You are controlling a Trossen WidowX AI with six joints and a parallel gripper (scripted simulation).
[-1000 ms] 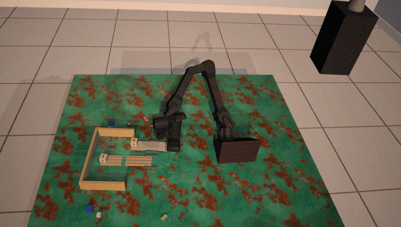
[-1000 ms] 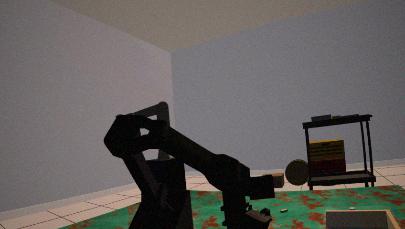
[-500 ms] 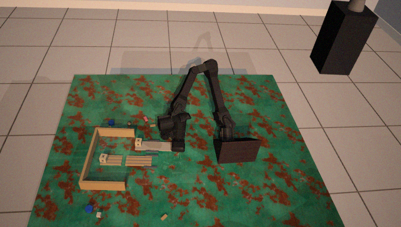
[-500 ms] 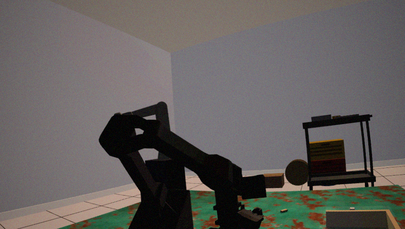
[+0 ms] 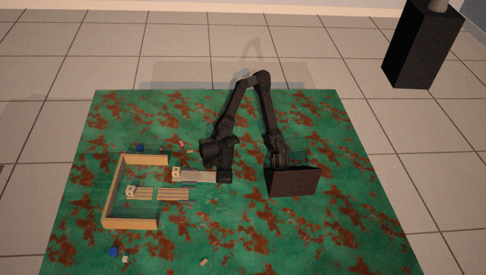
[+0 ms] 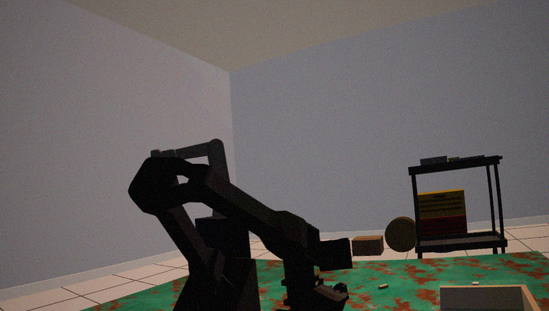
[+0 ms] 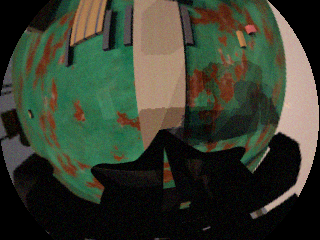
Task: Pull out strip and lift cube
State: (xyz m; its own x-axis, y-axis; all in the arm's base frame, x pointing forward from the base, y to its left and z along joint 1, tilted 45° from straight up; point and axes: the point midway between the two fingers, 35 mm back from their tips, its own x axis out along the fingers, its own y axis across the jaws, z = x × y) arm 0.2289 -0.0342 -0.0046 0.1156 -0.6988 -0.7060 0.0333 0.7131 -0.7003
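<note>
Now: gripper tip 200 mm short of the slatted wooden strip and 90 mm to the right of it. Also, from my gripper tip: pink block 190 mm to the right, 190 mm ahead.
</note>
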